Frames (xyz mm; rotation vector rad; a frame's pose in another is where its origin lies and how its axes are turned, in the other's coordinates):
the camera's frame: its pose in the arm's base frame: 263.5 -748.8 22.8 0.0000 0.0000 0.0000
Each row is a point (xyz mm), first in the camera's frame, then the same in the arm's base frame.
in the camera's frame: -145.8 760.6 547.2
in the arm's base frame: 117.7 11.8 570.0
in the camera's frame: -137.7 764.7 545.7
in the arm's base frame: 125.8 15.9 568.5
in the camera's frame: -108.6 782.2 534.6
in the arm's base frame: 154.9 33.4 557.4
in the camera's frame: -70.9 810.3 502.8
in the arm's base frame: 192.6 61.5 525.6
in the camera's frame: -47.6 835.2 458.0
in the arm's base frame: 215.9 86.4 480.8
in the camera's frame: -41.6 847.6 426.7
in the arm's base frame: 221.9 98.8 449.5
